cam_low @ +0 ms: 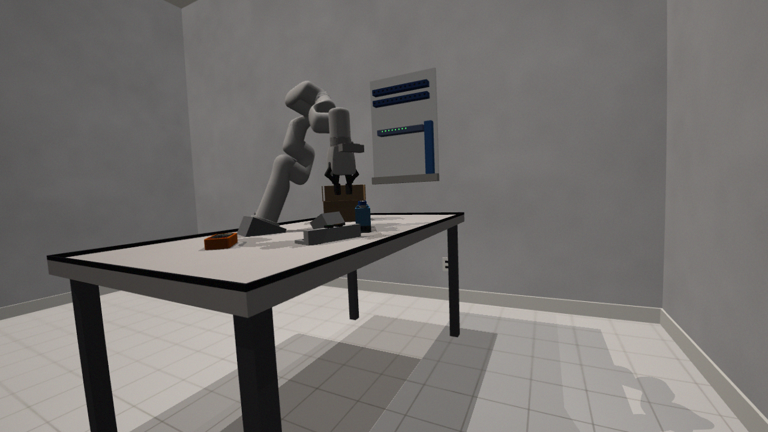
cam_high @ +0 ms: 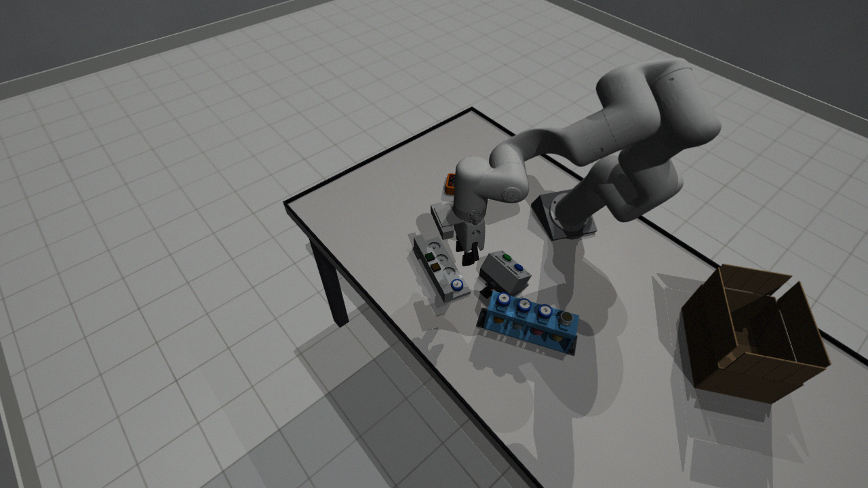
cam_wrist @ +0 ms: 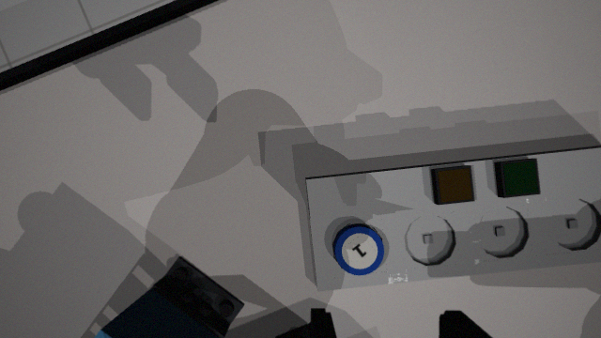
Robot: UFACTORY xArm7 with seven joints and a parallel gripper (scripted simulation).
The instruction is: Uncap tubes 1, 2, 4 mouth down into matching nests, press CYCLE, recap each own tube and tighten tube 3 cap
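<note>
Now: the cap 2 21 cm to the left of my hand, 10 cm behind it and 6 cm below it. Round my hand: cap 1: 16 cm below, 1 cm to the right, 1 cm ahead; then key housing: 13 cm behind, 12 cm below, 3 cm to the left; then cap 4: 14 cm to the left, 6 cm below, 3 cm behind.
</note>
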